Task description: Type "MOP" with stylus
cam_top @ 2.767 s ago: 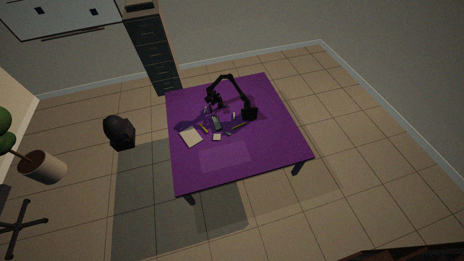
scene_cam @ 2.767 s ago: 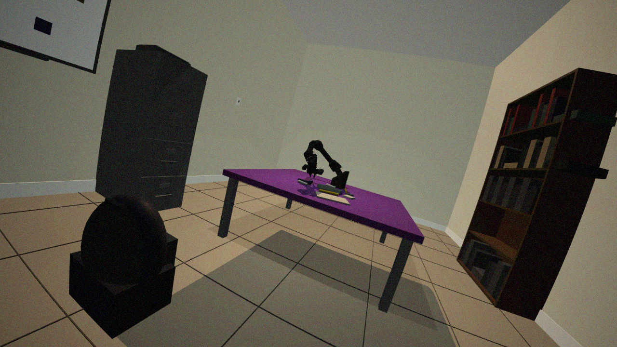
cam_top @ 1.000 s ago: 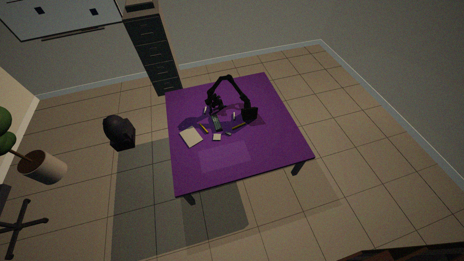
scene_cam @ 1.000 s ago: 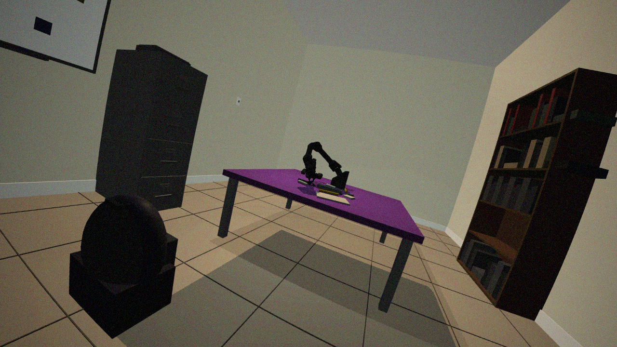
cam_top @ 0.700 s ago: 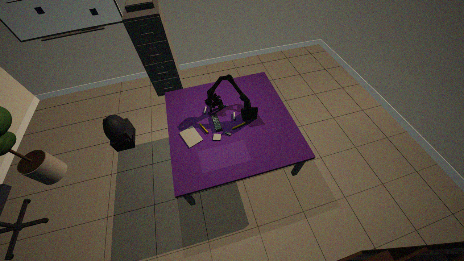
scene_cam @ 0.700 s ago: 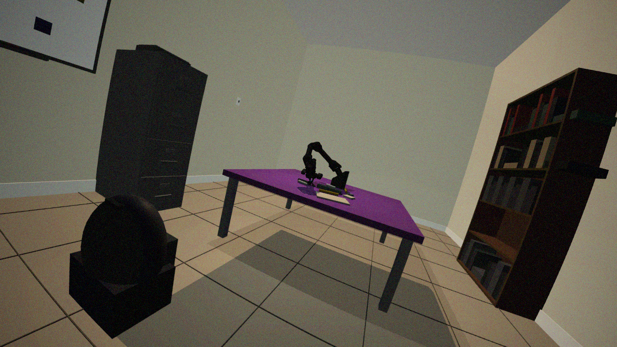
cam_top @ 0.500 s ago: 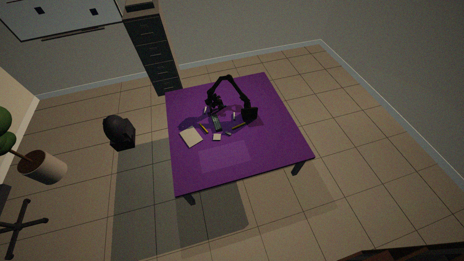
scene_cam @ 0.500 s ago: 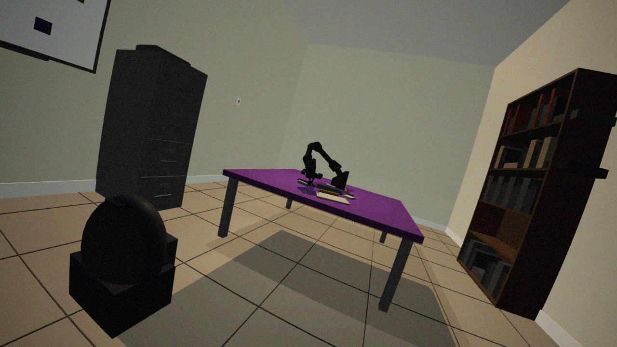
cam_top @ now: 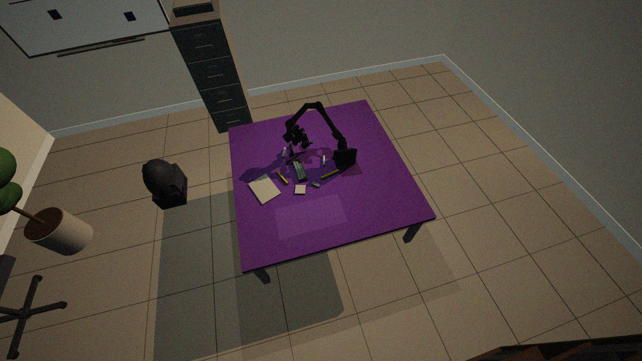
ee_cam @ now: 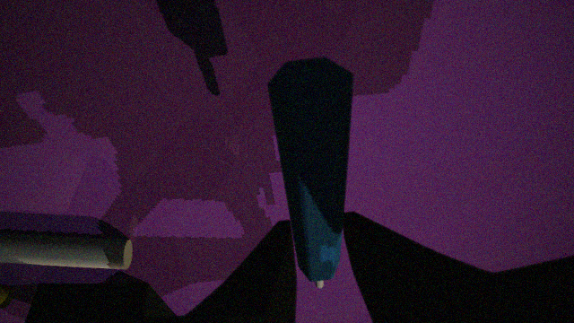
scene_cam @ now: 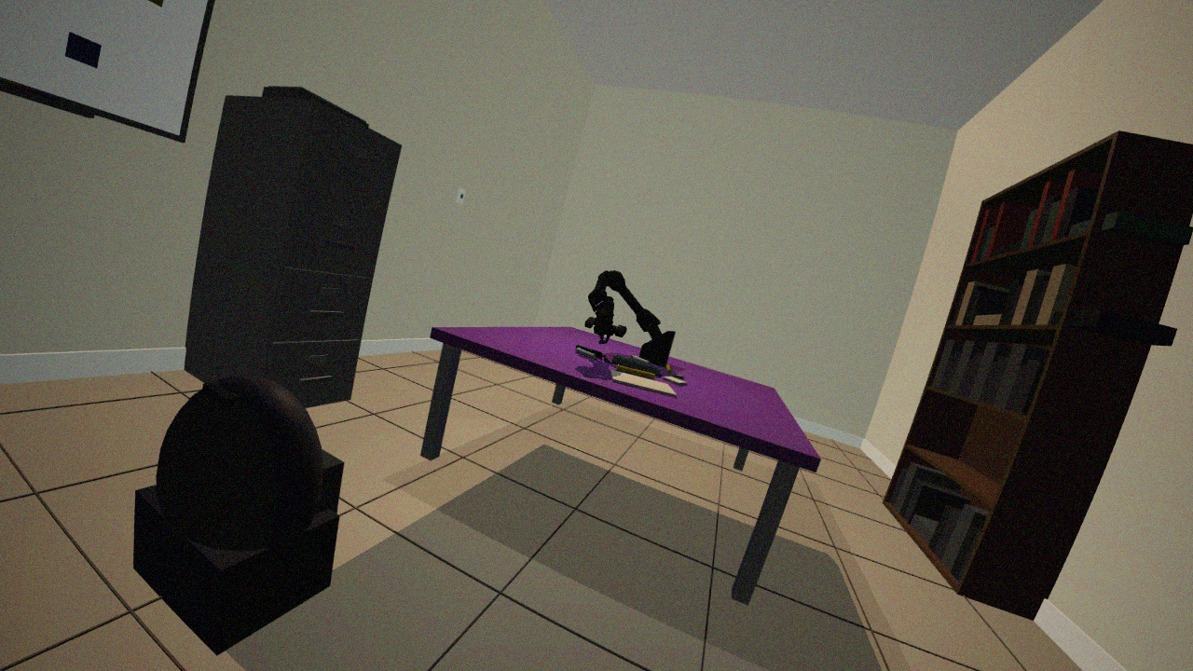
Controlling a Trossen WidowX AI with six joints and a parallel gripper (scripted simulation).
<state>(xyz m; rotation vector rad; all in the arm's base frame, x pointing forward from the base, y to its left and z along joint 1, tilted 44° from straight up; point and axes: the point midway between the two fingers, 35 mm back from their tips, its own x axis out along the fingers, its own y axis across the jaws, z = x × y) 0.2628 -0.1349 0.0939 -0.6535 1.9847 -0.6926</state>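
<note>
Now: the white pad 40 cm to the left of my gripper tip, 10 cm ahead of it and 5 cm below it. Round my gripper tip: pale stylus tip (5 cm behind, 1 cm to the right); dark blue stylus (2 cm behind).
</note>
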